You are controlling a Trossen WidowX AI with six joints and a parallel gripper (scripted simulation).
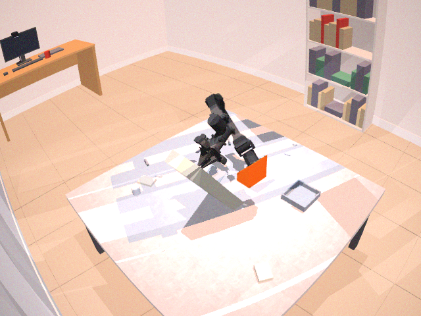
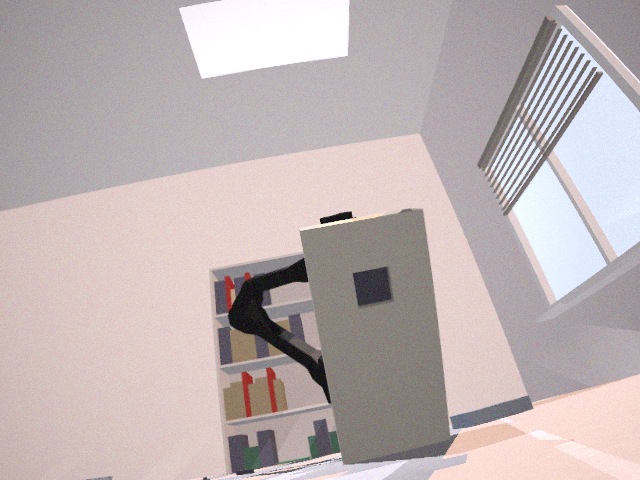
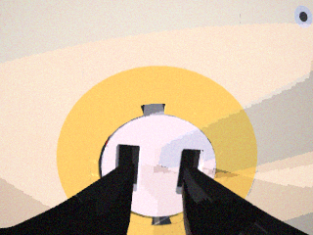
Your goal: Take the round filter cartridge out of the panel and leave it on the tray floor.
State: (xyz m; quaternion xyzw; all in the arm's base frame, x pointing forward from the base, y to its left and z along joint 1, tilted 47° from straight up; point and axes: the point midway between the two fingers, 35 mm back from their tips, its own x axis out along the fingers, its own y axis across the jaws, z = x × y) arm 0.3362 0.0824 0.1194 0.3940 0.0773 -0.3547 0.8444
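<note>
Right now the round filter cartridge is 2 cm ahead of my gripper tip and 1 cm below it. From my gripper tip the other things lie so: beige service panel: 9 cm below, 3 cm behind; then blue-grey tray: 37 cm behind, 32 cm to the left, 26 cm below.
</note>
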